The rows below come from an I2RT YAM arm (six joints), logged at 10 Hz.
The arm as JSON. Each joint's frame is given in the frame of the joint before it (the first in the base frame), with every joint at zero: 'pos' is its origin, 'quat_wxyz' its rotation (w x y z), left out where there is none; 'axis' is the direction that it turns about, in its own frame. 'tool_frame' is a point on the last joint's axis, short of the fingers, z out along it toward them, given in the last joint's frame.
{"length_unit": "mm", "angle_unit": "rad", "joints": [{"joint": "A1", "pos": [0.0, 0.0, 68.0], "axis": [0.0, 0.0, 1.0]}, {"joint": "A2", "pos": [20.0, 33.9, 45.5], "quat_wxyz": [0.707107, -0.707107, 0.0, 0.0], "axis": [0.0, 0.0, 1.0]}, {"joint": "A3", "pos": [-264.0, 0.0, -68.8], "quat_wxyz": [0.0, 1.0, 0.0, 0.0], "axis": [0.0, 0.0, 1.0]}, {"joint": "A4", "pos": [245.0, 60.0, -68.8], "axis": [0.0, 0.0, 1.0]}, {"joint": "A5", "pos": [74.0, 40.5, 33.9], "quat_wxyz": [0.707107, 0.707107, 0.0, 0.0], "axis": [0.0, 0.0, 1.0]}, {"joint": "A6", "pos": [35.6, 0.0, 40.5], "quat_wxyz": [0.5, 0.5, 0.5, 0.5], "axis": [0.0, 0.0, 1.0]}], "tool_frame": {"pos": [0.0, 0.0, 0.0], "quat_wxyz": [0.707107, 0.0, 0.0, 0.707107]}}
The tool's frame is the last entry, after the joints.
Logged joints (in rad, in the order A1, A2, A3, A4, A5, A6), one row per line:
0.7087, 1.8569, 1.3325, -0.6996, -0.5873, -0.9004
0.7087, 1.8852, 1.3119, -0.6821, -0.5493, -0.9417
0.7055, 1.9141, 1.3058, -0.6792, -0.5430, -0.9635
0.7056, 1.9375, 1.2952, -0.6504, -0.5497, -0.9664
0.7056, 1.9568, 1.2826, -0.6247, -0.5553, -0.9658
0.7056, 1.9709, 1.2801, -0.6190, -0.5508, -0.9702
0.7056, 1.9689, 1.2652, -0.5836, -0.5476, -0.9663
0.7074, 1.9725, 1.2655, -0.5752, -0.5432, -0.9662
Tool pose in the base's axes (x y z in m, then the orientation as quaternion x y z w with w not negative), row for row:
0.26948, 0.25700, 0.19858, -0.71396, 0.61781, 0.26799, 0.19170
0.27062, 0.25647, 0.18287, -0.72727, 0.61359, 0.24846, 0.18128
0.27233, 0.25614, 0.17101, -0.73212, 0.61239, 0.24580, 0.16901
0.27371, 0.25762, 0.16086, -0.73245, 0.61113, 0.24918, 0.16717
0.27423, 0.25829, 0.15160, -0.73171, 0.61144, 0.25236, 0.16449
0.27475, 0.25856, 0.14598, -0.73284, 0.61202, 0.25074, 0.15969
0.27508, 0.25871, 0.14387, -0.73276, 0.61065, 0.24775, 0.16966
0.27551, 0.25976, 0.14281, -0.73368, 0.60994, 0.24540, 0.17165
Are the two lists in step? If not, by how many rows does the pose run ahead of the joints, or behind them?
They are in step.
